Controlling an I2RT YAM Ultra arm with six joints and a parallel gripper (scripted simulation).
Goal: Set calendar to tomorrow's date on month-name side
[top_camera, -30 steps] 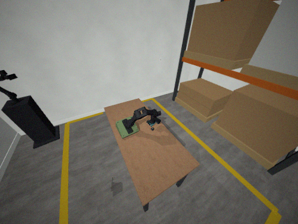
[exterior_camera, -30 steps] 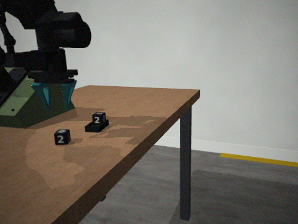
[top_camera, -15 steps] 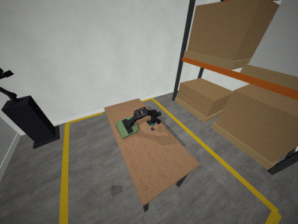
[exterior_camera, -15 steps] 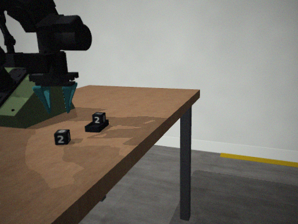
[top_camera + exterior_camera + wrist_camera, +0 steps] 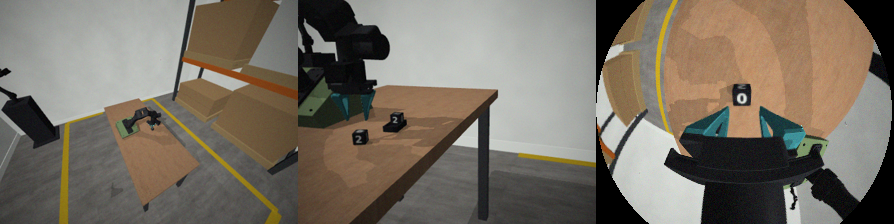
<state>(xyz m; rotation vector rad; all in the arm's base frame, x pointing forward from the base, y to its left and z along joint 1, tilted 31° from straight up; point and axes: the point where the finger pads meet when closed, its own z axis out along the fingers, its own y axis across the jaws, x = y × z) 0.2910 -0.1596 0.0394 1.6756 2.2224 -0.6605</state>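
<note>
My hand is 5 cm above the black cube. Also, from my hand: black tray 4 cm ahead, 13 cm to the left, 6 cm below.
</note>
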